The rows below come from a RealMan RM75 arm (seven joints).
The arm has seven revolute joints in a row. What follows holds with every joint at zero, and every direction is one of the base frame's.
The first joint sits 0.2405 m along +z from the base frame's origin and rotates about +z.
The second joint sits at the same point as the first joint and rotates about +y.
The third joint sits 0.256 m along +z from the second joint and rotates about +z.
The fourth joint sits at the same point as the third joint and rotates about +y.
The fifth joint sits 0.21 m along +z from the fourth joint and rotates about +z.
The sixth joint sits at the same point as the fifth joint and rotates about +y.
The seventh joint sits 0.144 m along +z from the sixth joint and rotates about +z.
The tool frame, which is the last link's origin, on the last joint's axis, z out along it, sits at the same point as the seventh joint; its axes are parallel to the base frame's.
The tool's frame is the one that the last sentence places.
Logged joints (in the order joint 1, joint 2, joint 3, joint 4, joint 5, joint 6, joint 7), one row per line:
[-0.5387, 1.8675, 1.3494, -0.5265, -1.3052, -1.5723, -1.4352]
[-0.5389, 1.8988, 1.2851, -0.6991, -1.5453, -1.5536, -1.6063]
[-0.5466, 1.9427, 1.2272, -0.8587, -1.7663, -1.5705, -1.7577]
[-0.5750, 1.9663, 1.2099, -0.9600, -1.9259, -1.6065, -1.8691]
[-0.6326, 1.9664, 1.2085, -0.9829, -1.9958, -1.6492, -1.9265]
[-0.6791, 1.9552, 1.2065, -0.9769, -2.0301, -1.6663, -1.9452]
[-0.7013, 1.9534, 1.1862, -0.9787, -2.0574, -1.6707, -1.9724]
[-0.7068, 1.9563, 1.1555, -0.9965, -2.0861, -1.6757, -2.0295]
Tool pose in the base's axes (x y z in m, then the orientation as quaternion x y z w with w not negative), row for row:
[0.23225, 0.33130, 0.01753, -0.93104, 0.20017, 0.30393, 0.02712]
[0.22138, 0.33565, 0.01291, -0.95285, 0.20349, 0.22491, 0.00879]
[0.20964, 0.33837, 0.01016, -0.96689, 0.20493, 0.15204, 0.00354]
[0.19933, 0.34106, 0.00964, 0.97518, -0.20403, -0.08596, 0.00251]
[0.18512, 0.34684, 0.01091, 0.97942, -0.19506, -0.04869, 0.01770]
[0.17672, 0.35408, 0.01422, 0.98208, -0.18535, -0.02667, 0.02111]
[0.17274, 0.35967, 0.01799, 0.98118, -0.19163, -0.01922, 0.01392]
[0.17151, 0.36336, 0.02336, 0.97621, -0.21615, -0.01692, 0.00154]
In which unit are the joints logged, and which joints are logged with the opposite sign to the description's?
The joints are logged in radians. Opposite sign: joint 1, joint 3, joint 7.
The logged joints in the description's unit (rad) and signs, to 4 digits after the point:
[0.5387, 1.8675, -1.3494, -0.5265, -1.3052, -1.5723, 1.4352]
[0.5389, 1.8988, -1.2851, -0.6991, -1.5453, -1.5536, 1.6063]
[0.5466, 1.9427, -1.2272, -0.8587, -1.7663, -1.5705, 1.7577]
[0.5750, 1.9663, -1.2099, -0.9600, -1.9259, -1.6065, 1.8691]
[0.6326, 1.9664, -1.2085, -0.9829, -1.9958, -1.6492, 1.9265]
[0.6791, 1.9552, -1.2065, -0.9769, -2.0301, -1.6663, 1.9452]
[0.7013, 1.9534, -1.1862, -0.9787, -2.0574, -1.6707, 1.9724]
[0.7068, 1.9563, -1.1555, -0.9965, -2.0861, -1.6757, 2.0295]

